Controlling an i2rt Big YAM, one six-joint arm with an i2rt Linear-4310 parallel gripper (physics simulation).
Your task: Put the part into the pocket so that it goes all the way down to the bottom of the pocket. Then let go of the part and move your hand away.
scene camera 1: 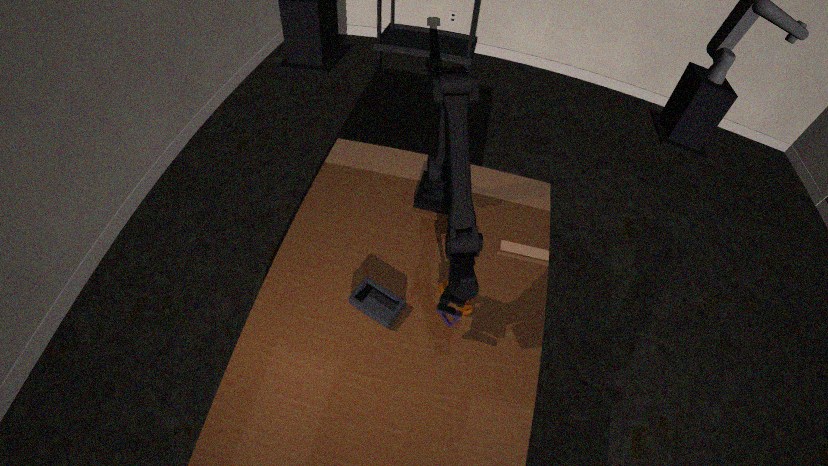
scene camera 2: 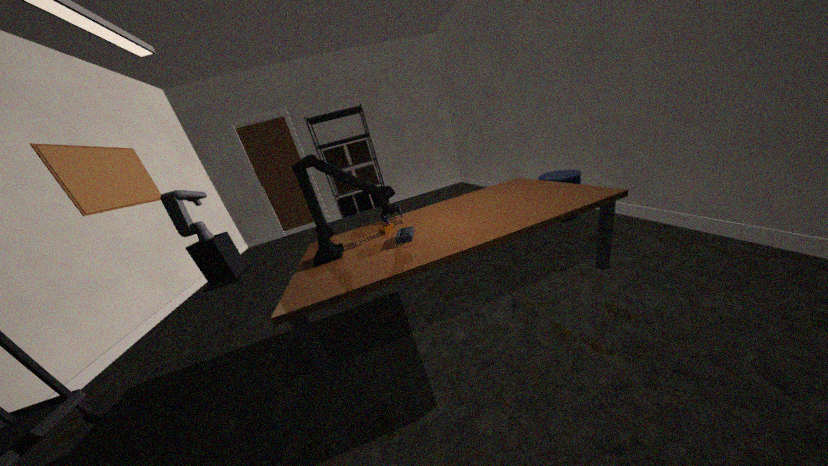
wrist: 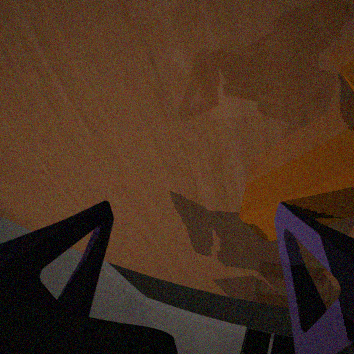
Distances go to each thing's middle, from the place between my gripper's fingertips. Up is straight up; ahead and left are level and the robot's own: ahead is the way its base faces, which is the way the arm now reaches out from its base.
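Counting from my hand, I find the orange L-shaped block (wrist: 309, 182) 70 mm behind it, 10 mm to the right of it and 30 mm below it.
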